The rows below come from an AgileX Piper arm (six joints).
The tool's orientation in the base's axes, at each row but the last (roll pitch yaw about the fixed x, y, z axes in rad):
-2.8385 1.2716 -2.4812
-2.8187 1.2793 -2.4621
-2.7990 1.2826 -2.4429
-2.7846 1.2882 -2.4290
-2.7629 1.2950 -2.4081
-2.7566 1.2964 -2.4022
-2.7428 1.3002 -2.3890
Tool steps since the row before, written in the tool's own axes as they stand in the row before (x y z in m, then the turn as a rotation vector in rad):
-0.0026 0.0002 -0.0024 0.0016 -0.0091 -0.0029
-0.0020 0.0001 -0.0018 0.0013 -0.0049 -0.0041
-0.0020 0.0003 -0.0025 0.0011 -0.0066 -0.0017
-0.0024 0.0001 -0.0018 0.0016 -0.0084 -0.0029
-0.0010 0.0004 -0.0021 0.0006 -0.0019 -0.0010
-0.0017 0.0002 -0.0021 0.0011 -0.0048 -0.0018
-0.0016 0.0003 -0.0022 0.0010 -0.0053 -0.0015
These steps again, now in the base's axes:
-0.0016 -0.0001 0.0031 0.0003 -0.0097 0.0001
-0.0012 -0.0001 0.0024 -0.0022 -0.0061 0.0003
-0.0019 -0.0002 0.0026 0.0006 -0.0069 0.0000
-0.0012 -0.0001 0.0028 0.0000 -0.0090 0.0000
-0.0019 -0.0001 0.0015 -0.0004 -0.0022 -0.0001
-0.0016 -0.0002 0.0021 -0.0001 -0.0052 -0.0001
-0.0018 -0.0001 0.0021 0.0003 -0.0056 0.0000

